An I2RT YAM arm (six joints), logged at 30 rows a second.
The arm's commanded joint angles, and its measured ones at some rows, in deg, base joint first. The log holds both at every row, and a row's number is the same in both.
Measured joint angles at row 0:
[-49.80 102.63 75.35 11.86 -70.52 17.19]
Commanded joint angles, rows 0 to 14:
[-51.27 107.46 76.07 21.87 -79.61 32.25]
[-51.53 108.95 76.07 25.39 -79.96 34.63]
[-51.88 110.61 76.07 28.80 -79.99 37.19]
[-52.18 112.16 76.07 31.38 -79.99 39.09]
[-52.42 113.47 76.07 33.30 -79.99 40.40]
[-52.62 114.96 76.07 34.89 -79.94 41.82]
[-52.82 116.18 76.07 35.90 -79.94 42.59]
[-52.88 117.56 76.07 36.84 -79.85 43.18]
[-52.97 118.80 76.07 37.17 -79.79 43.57]
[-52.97 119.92 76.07 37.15 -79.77 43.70]
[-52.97 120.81 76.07 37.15 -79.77 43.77]
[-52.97 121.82 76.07 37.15 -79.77 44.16]
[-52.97 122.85 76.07 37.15 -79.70 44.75]
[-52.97 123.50 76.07 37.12 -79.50 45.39]
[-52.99 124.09 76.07 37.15 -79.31 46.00]
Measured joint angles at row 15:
[-52.56 122.74 75.53 36.88 -78.32 42.57]
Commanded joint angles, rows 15 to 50:
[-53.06 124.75 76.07 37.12 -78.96 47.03]
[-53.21 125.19 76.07 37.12 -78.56 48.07]
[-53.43 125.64 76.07 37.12 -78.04 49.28]
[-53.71 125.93 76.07 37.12 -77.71 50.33]
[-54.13 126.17 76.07 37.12 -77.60 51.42]
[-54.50 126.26 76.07 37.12 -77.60 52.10]
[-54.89 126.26 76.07 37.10 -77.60 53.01]
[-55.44 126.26 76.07 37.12 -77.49 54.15]
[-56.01 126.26 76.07 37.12 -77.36 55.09]
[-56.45 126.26 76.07 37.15 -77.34 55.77]
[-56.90 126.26 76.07 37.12 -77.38 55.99]
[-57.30 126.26 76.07 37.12 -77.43 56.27]
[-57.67 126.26 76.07 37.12 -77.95 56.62]
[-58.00 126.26 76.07 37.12 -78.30 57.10]
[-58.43 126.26 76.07 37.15 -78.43 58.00]
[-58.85 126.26 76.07 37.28 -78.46 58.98]
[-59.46 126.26 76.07 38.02 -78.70 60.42]
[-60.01 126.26 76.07 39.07 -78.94 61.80]
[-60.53 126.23 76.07 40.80 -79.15 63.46]
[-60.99 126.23 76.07 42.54 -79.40 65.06]
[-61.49 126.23 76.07 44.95 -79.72 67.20]
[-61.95 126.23 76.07 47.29 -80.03 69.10]
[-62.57 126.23 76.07 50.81 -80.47 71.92]
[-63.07 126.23 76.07 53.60 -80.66 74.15]
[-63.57 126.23 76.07 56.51 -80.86 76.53]
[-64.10 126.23 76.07 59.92 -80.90 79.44]
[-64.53 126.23 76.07 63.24 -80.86 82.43]
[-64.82 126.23 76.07 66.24 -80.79 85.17]
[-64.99 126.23 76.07 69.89 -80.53 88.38]
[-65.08 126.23 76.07 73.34 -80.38 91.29]
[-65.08 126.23 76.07 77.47 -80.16 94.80]
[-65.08 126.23 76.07 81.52 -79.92 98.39]
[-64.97 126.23 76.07 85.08 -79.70 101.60]
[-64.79 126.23 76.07 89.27 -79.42 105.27]
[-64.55 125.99 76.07 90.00 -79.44 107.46]
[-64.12 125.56 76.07 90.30 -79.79 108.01]
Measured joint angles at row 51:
[-65.28 125.86 75.68 87.79 -79.96 96.64]
